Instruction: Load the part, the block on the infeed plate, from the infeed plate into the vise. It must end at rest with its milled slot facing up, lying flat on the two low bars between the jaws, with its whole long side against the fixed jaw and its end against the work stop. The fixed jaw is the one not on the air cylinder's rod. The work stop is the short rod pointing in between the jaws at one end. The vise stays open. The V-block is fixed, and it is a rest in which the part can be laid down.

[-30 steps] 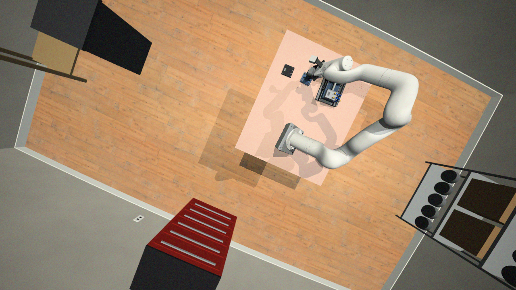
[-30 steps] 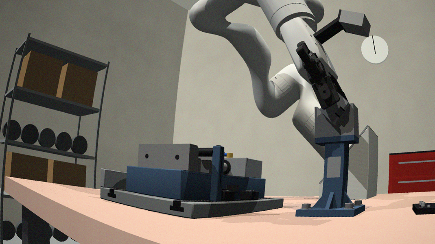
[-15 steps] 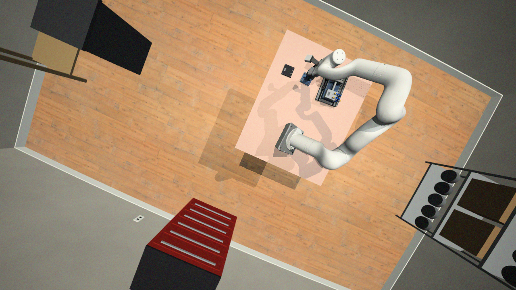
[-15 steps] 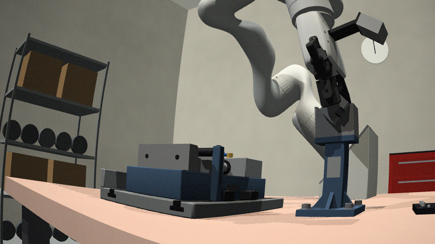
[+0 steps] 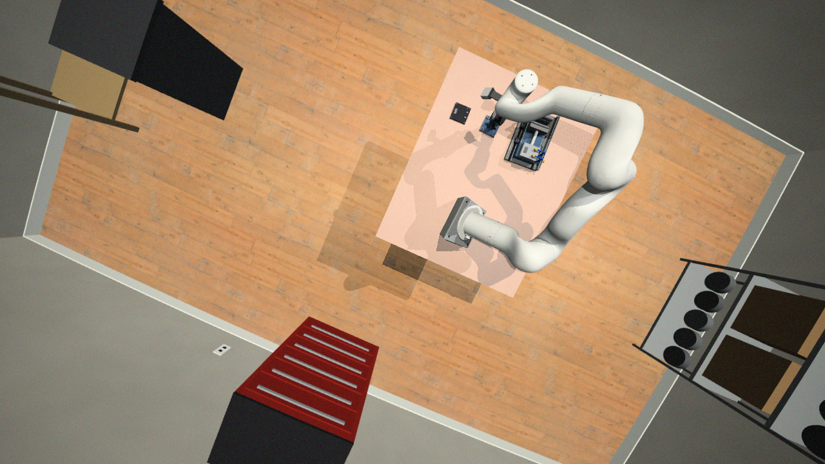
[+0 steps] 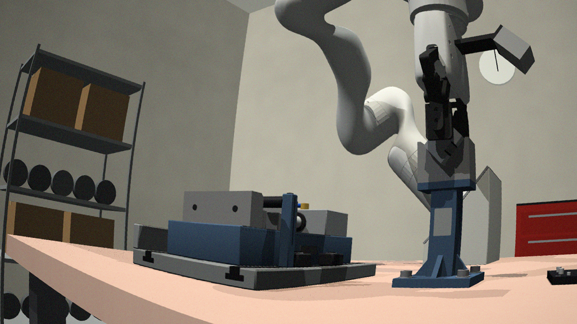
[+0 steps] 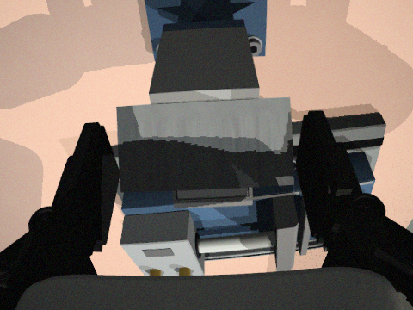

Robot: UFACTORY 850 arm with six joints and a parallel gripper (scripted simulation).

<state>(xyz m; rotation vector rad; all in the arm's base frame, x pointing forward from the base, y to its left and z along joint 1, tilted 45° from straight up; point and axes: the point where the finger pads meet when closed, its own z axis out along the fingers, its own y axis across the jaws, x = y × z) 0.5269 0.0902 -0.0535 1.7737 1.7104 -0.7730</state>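
The part is 2 cm below my hand. Also, from my hand: cylinder rod 23 cm to the right, 9 cm below, 1 cm ahead; then black infeed plate 18 cm to the left, 16 cm below; then work stop rod 18 cm to the right, 10 cm ahead, 8 cm below.
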